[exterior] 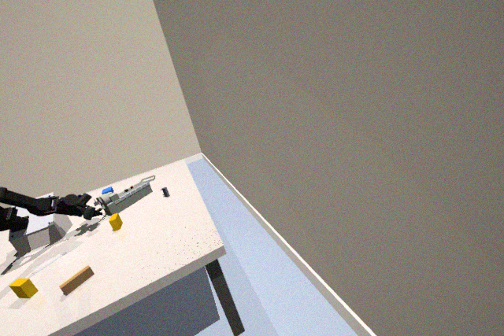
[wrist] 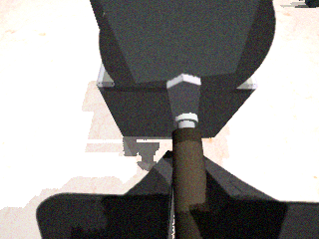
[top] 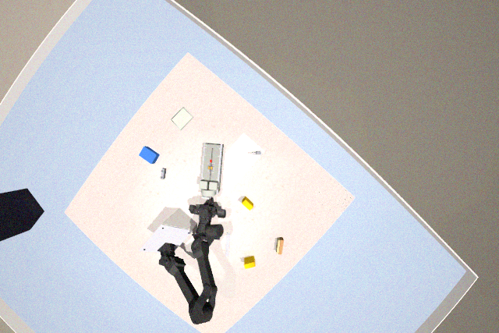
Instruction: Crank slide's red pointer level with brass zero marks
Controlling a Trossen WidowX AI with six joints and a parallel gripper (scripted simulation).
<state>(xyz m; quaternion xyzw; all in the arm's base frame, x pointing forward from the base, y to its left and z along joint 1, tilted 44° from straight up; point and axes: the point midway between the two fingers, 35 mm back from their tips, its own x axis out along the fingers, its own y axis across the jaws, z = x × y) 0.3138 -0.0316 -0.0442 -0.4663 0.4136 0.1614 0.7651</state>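
Right now the dark brown crank handle is 3 cm above my gripper tip, 1 cm to the right of it and 1 cm behind it. The rest, counted from my gripper tip: blue block 41 cm to the left, 10 cm behind, 1 cm below; crank 4 cm above; red pointer 15 cm ahead, 14 cm to the left, 5 cm above.
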